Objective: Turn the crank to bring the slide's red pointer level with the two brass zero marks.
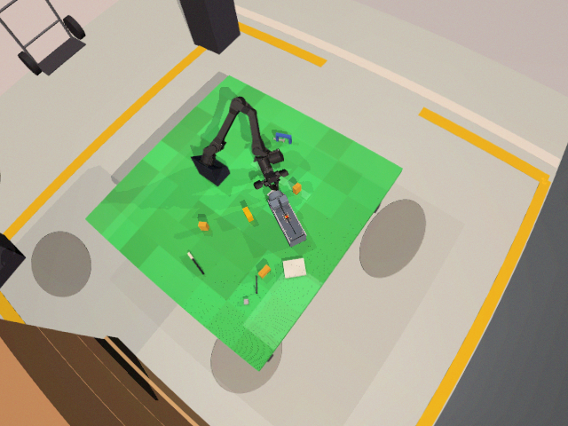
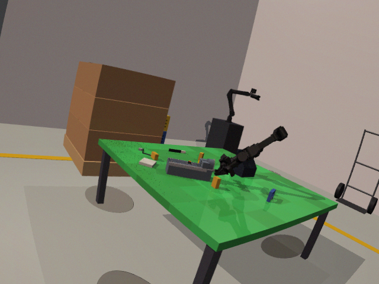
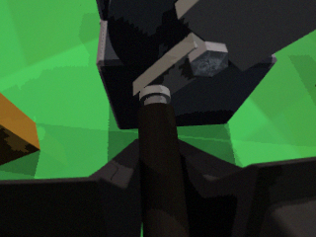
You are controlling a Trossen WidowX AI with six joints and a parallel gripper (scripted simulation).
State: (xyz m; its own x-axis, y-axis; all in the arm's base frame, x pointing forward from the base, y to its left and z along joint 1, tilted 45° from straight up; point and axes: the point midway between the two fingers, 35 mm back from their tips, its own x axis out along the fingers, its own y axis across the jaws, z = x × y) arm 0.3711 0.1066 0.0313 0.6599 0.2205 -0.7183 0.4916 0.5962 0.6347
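My gripper tip is 30 mm below the dark handle, 20 mm past it and 10 mm to the right of it. Round my gripper tip: blue bracket (320 mm to the left, 180 mm behind, 10 mm below); red pointer (130 mm ahead, 100 mm to the right, 40 mm above); white pad (300 mm ahead, 280 mm to the right, 30 mm below).
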